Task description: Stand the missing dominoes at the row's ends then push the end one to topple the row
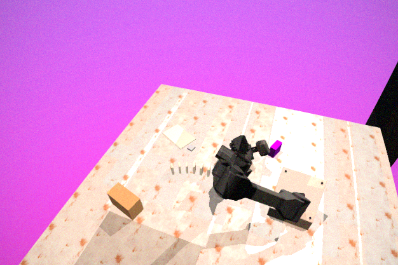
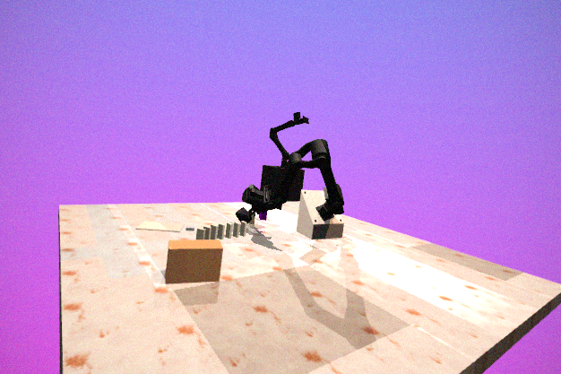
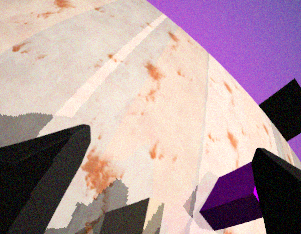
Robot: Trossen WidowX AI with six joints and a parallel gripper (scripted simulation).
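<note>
Right now my gripper tip is 11 cm past the purple block, 3 cm above it and 2 cm to the left of it. The rest, counted from my gripper tip: flat pale sheet 35 cm ahead, 6 cm below, 3 cm to the right; then brown cardboard box 43 cm ahead, 39 cm to the left, 2 cm below; then small flat piece 27 cm ahead, 6 cm below, 4 cm to the left.
</note>
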